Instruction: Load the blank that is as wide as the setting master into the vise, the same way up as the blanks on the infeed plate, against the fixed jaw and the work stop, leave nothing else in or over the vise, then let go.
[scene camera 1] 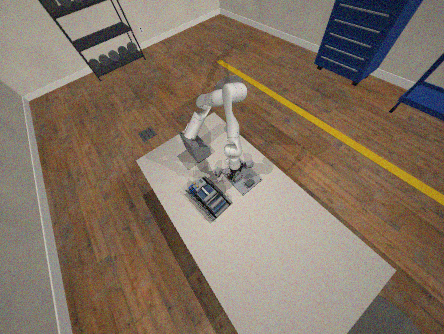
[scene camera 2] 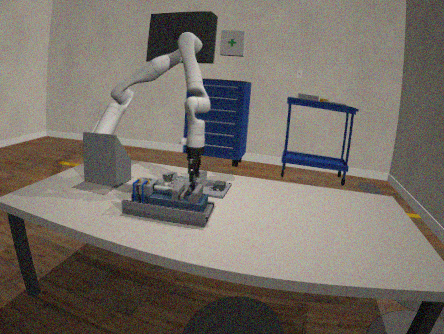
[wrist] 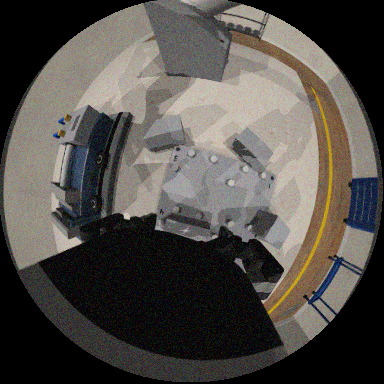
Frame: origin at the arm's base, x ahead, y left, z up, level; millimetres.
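Seen in the pictures: gripper, fingertip midpoint: (scene camera 1: pixel 236 175) (scene camera 2: pixel 194 179) (wrist: pixel 186 227); arm's base, origin of the base link: (scene camera 1: pixel 189 137) (scene camera 2: pixel 99 141).
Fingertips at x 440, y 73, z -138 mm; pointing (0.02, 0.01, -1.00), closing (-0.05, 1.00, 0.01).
Note:
Offsets run from my fingertips to a thing's top centre. Level surfaces: height alone.
My gripper (scene camera 1: pixel 234 173) (scene camera 2: pixel 191 179) (wrist: pixel 186 227) is open and low over the near edge of the grey infeed plate @(dy +39, dx +15, dz -36 mm) (scene camera 1: pixel 242 189) (scene camera 2: pixel 211 193) (wrist: pixel 211 193), which carries white pegs. A grey blank @(dy +0, dx +12, dz -1 mm) (wrist: pixel 186 221) lies on the plate between the open fingers. Another blank @(dy +35, dx +106, dz -12 mm) (scene camera 1: pixel 249 182) (scene camera 2: pixel 219 185) (wrist: pixel 267 227) sits at the plate's far corner. Two grey blocks lie on the table beside the plate: one @(dy -68, dx -129, dz +0 mm) (scene camera 1: pixel 218 172) (scene camera 2: pixel 168 176) (wrist: pixel 165 132) toward the vise, the other (scene camera 1: pixel 250 163) (wrist: pixel 250 146) on the opposite side. The blue and grey vise @(dy -255, dx -25, dz +54 mm) (scene camera 1: pixel 209 197) (scene camera 2: pixel 171 195) (wrist: pixel 85 168) stands next to the plate. I cannot make out anything in its jaw gap.
The arm's grey pedestal (scene camera 1: pixel 195 147) (scene camera 2: pixel 105 159) (wrist: pixel 189 42) stands at the table's @(dz -45 mm) (scene camera 1: pixel 270 248) end. Around the table are a blue drawer cabinet (scene camera 1: pixel 356 36) (scene camera 2: pixel 224 119), a blue cart (scene camera 2: pixel 318 103), a black shelf rack (scene camera 1: pixel 98 34) and a yellow floor line (scene camera 1: pixel 307 116).

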